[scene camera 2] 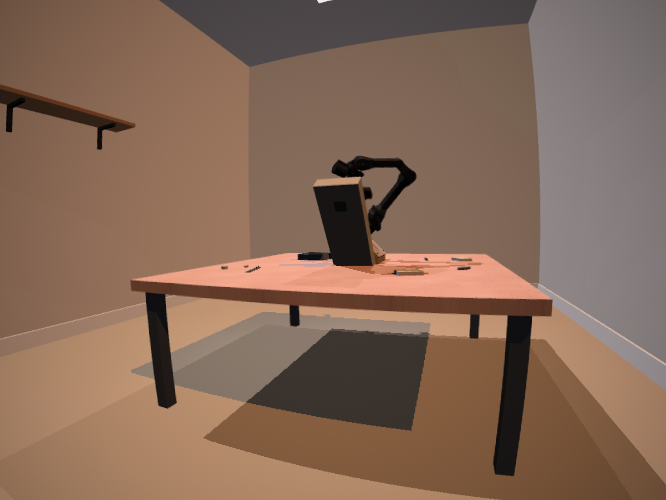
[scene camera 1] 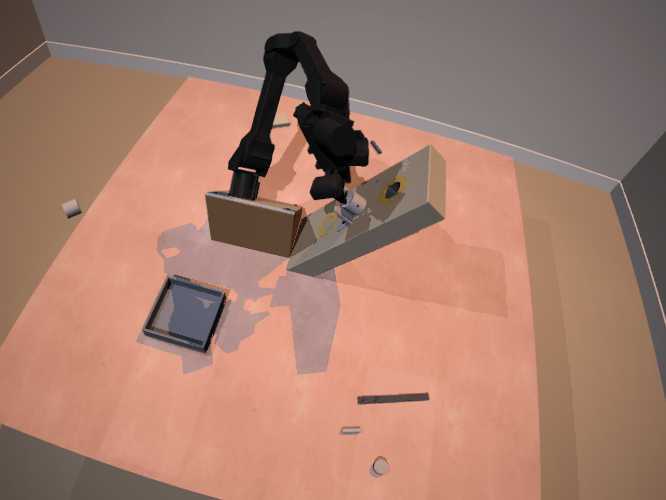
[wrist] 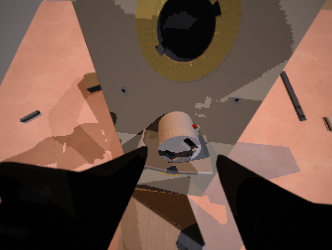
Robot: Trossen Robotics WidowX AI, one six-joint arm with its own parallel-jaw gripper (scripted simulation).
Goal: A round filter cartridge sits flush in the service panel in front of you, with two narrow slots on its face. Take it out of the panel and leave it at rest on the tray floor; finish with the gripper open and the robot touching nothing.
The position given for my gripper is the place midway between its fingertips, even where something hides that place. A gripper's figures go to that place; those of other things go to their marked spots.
Labels:
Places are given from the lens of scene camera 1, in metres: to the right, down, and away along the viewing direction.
my gripper (scene camera 1: pixel 346 192): 0.03, -0.13, 0.91
grey service panel (scene camera 1: pixel 409 196): 0.15, -0.11, 0.82
dark tray (scene camera 1: pixel 185 313): -0.35, 0.15, 0.94
The marked spots on the grey service panel and the dark tray are 0.58 m apart.

